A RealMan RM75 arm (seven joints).
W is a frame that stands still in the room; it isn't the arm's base.
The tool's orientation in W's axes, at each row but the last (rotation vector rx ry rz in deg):
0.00 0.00 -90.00
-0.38 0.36 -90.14
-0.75 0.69 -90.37
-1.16 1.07 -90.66
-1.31 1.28 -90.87
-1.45 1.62 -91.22
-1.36 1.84 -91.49
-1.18 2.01 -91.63
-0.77 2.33 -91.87
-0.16 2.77 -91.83
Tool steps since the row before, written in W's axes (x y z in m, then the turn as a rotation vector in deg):
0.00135 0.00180 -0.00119 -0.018 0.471 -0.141
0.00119 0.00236 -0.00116 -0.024 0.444 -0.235
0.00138 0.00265 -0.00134 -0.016 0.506 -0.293
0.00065 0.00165 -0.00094 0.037 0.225 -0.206
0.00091 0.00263 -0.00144 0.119 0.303 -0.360
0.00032 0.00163 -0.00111 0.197 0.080 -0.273
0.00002 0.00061 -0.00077 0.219 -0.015 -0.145
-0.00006 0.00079 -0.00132 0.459 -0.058 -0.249
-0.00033 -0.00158 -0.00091 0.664 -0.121 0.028
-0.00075 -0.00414 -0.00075 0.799 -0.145 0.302
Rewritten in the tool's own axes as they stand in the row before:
-0.00180 0.00135 -0.00119 -0.471 -0.018 -0.141
-0.00236 0.00119 -0.00115 -0.444 -0.023 -0.235
-0.00266 0.00138 -0.00132 -0.506 -0.015 -0.293
-0.00166 0.00065 -0.00092 -0.226 0.039 -0.205
-0.00264 0.00091 -0.00141 -0.305 0.125 -0.356
-0.00163 0.00032 -0.00110 -0.084 0.204 -0.266
-0.00061 0.00003 -0.00077 0.010 0.224 -0.137
-0.00078 -0.00004 -0.00133 0.047 0.469 -0.232
0.00161 -0.00025 -0.00089 0.098 0.666 0.053
0.00418 -0.00059 -0.00065 0.110 0.793 0.331

